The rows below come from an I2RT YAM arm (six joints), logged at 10 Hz.
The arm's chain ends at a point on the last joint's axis. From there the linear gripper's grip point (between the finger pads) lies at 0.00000 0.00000 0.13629 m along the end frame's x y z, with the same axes.
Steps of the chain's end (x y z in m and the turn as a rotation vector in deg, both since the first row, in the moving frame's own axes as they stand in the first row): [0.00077, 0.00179, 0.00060, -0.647, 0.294, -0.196]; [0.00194, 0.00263, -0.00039, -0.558, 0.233, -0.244]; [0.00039, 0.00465, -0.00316, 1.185, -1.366, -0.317]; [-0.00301, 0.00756, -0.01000, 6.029, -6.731, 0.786]
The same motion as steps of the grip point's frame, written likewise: [0.00147, 0.00333, 0.00059, -0.647, 0.294, -0.196]; [0.00250, 0.00396, -0.00040, -0.558, 0.233, -0.244]; [-0.00287, 0.00184, -0.00323, 1.185, -1.366, -0.317]; [-0.01886, -0.00683, -0.01169, 6.029, -6.731, 0.786]
